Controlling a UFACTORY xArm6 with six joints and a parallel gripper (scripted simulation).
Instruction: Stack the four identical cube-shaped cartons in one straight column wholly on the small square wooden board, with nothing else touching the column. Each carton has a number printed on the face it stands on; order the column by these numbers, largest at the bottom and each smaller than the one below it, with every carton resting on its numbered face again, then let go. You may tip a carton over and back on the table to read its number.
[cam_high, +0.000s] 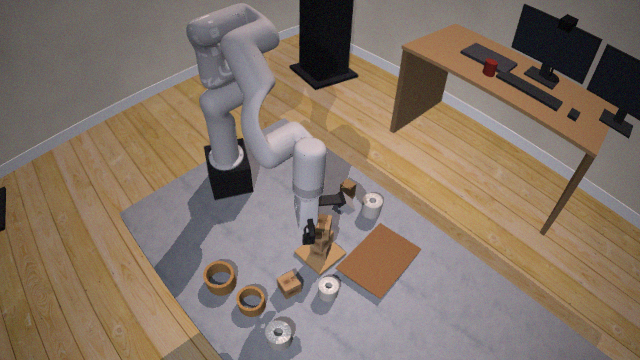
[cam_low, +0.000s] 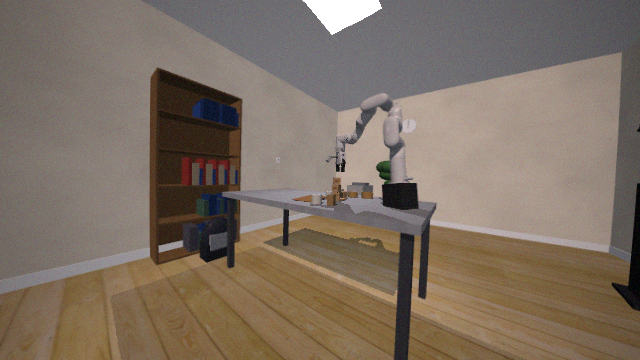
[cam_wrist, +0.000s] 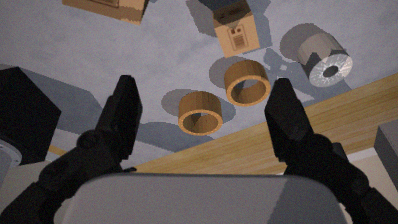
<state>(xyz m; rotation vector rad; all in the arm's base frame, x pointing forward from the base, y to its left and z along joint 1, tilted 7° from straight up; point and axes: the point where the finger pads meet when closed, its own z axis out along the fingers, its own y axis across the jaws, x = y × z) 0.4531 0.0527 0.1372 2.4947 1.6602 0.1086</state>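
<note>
Right now the carton is 20 cm below my hand, 8 cm to the right of it and 3 cm ahead of it. Also, from my hand: square wooden board: 23 cm below, 8 cm to the left, 3 cm behind.
</note>
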